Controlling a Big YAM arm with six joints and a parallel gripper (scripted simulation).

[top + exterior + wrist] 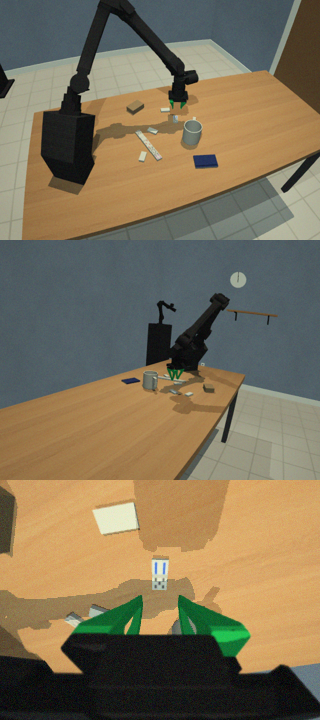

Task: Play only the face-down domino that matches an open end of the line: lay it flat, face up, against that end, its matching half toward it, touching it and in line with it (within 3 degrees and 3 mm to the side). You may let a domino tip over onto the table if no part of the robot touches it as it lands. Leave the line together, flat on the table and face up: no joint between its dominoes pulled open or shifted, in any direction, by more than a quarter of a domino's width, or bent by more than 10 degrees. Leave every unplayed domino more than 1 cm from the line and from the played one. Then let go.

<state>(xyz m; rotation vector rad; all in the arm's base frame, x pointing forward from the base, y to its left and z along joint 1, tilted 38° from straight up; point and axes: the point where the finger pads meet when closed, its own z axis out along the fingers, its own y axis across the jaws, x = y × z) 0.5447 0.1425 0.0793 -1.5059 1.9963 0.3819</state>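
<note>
Now: hand 40 mm past the grey tile, 90 mm to the right of it and 90 mm above it. The rest, counted from my hand: brown block: 220 mm behind, 130 mm to the left, 80 mm below.
</note>
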